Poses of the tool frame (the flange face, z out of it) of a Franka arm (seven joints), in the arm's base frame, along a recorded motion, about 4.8 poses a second.
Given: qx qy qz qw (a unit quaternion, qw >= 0); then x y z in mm.
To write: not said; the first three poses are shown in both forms.
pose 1, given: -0.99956 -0.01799 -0.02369 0.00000 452.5 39.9 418.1
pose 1, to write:
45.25 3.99 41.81
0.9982 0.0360 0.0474
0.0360 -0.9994 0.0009
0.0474 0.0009 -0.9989

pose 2, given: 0.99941 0.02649 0.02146 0.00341 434.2 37.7 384.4
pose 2, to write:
43.42 3.77 38.44
0.9977 0.0528 0.0431
0.0531 -0.9986 -0.0057
0.0427 0.0080 -0.9991

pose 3, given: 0.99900 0.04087 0.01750 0.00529 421.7 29.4 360.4
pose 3, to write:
42.17 2.94 36.04
0.9960 0.0815 0.0354
0.0818 -0.9966 -0.0091
0.0345 0.0120 -0.9993

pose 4, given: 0.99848 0.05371 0.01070 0.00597 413.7 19.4 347.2
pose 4, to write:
41.37 1.94 34.72
0.9940 0.1071 0.0220
0.1074 -0.9942 -0.0108
0.0207 0.0131 -0.9997

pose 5, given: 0.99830 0.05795 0.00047 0.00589 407.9 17.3 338.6
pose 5, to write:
40.79 1.73 33.86
0.9933 0.1157 0.0016
0.1157 -0.9932 -0.0117
0.0003 0.0118 -0.9999

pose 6, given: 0.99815 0.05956 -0.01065 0.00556 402.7 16.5 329.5
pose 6, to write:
40.27 1.65 32.95
0.9927 0.1190 -0.0206
0.1188 -0.9928 -0.0124
-0.0219 0.0098 -0.9997

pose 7, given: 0.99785 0.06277 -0.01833 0.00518 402.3 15.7 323.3
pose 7, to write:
40.23 1.57 32.33
0.9914 0.1255 -0.0359
0.1251 -0.9921 -0.0126
-0.0372 0.0080 -0.9993

